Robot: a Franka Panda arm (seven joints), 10 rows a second.
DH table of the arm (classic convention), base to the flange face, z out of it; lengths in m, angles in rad. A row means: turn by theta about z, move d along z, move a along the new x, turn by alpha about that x. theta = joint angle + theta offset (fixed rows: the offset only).
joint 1: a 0  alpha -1.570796  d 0.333  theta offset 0
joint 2: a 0  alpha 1.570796  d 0  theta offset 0
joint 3: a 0.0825  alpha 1.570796  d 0.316  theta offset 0
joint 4: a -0.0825  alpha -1.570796  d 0  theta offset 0
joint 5: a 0  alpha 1.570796  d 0.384  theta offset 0
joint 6: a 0.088  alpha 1.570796  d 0  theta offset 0
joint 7: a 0  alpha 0  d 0.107  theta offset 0
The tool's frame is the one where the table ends.
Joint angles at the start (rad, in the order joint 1, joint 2, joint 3, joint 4, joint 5, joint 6, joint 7):
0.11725 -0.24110 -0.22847 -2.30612 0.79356 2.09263 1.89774
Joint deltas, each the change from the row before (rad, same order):
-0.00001 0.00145 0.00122 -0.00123 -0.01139 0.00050 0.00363
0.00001 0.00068 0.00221 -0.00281 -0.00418 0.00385 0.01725
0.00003 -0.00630 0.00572 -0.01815 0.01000 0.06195 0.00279
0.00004 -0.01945 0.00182 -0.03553 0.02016 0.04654 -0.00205
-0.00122 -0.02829 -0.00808 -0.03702 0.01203 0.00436 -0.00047
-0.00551 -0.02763 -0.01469 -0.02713 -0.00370 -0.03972 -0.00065
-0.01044 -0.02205 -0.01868 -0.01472 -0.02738 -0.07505 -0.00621
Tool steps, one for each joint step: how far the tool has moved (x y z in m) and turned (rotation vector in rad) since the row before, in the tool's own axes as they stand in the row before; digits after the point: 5 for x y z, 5 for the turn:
0.00097 -0.00019 0.00130 0.00196 0.01146 -0.00137
0.00072 0.00010 0.00155 0.00217 0.00526 0.01552
0.00190 -0.00253 -0.00014 0.04560 -0.02032 0.01063
0.00776 0.00126 0.00057 0.02560 -0.02299 0.01776
0.01124 0.00363 -0.00191 -0.00508 -0.01244 0.01971
0.01173 0.00418 -0.00379 -0.03329 0.00366 0.01300
0.01188 0.00389 -0.00489 -0.05195 0.02606 -0.00311

